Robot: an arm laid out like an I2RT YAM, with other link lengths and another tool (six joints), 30 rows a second.
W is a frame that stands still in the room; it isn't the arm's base.
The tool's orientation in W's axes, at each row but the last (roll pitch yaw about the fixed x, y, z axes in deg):
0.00, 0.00, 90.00
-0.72, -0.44, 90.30
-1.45, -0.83, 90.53
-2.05, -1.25, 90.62
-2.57, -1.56, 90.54
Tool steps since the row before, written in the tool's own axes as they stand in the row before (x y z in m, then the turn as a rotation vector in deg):
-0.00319, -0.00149, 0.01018, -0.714, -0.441, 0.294
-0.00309, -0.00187, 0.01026, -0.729, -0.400, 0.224
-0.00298, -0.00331, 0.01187, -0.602, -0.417, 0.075
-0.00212, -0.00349, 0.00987, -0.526, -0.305, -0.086
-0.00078, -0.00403, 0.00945, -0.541, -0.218, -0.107
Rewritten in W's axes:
0.00149, -0.00319, 0.01018, 0.441, -0.714, 0.294
0.00176, -0.00316, 0.01026, 0.401, -0.729, 0.223
0.00304, -0.00312, 0.01191, 0.421, -0.599, 0.077
0.00316, -0.00230, 0.00994, 0.314, -0.521, -0.086
0.00361, -0.00101, 0.00960, 0.228, -0.536, -0.112

